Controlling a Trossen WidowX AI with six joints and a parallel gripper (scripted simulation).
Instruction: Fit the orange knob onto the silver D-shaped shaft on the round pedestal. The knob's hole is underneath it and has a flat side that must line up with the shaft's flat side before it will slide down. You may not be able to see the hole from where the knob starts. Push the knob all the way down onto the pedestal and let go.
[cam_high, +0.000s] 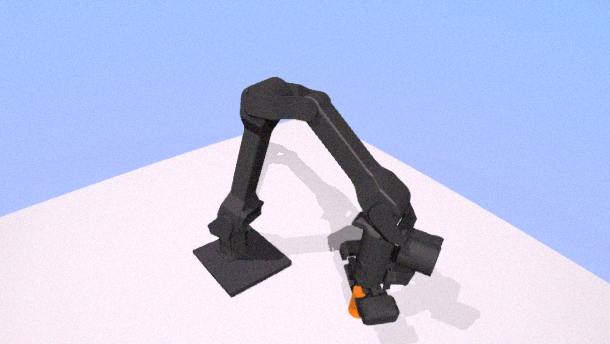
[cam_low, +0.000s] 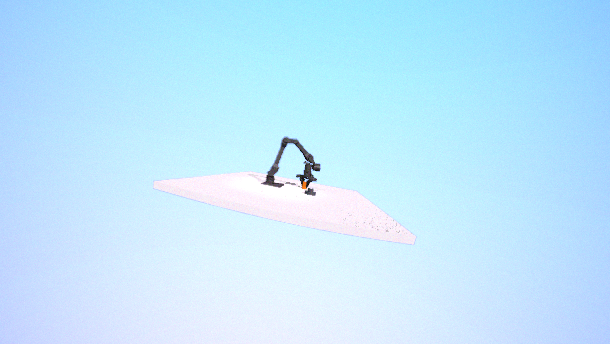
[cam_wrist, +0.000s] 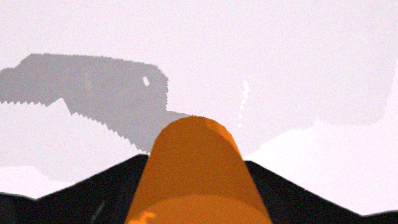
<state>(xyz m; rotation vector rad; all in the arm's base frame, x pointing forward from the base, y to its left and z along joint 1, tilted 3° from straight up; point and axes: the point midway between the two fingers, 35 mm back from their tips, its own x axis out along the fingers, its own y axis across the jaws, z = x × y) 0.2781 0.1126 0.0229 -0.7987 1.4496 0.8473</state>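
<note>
Right now the orange knob is 30 mm above my gripper tip. Also, from my gripper tip: dark pedestal (200 mm to the right, 70 mm ahead, 20 mm above).
</note>
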